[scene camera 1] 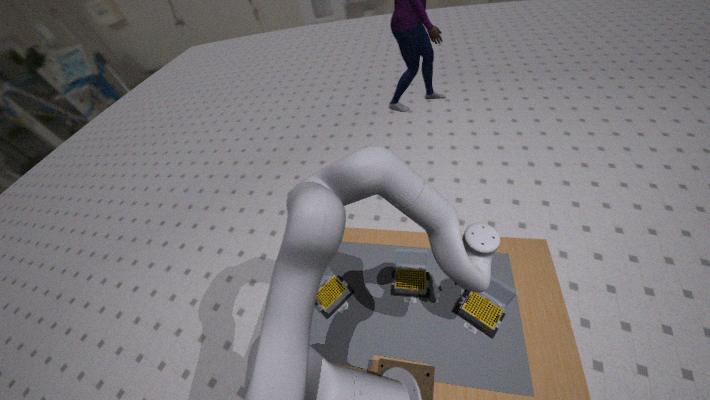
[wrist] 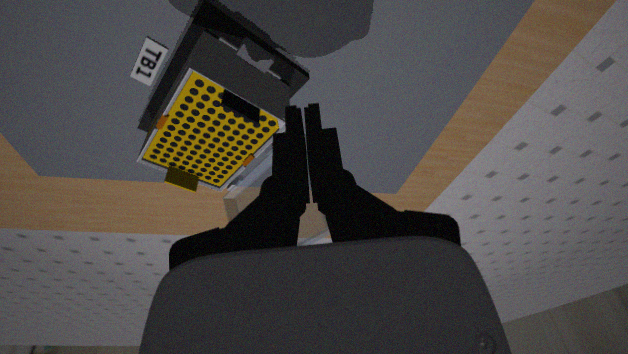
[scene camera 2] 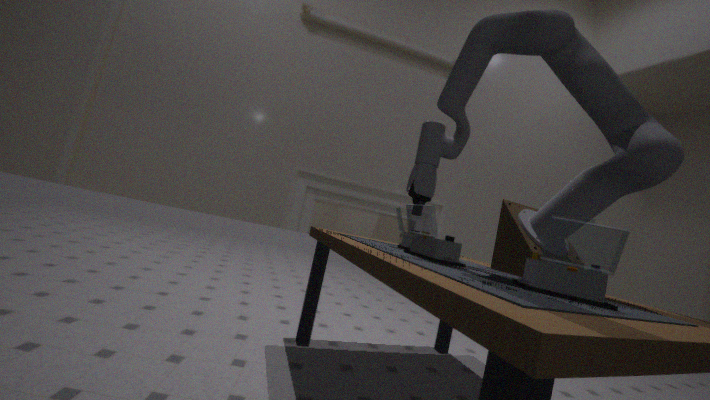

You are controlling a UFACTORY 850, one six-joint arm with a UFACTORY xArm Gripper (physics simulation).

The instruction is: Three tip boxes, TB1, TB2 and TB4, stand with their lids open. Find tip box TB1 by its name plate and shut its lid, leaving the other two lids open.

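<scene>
Tip box TB1 [scene camera 1: 481,311] [wrist: 210,135] stands at the right of the mat in scene camera 1, with a yellow tip rack. Its name plate [wrist: 149,61] reads TB1. Its clear lid [scene camera 1: 501,294] [wrist: 248,184] stands open, partly hidden by my left finger in the wrist view. My gripper [scene camera 2: 417,212] [wrist: 304,125] is shut and empty, its tips near the rack's lid-side corner in the wrist view; contact cannot be told. The middle box [scene camera 1: 410,280] [scene camera 2: 434,248] and left box [scene camera 1: 332,294] [scene camera 2: 565,278] have open lids; their plates are unreadable.
The boxes stand on a grey mat [scene camera 1: 430,345] on a wooden table [scene camera 1: 555,310] [scene camera 2: 500,315]. A wooden mounting board [scene camera 1: 426,382] [scene camera 2: 502,240] stands at the arm's base. A person [scene camera 1: 412,50] is on the floor beyond the table.
</scene>
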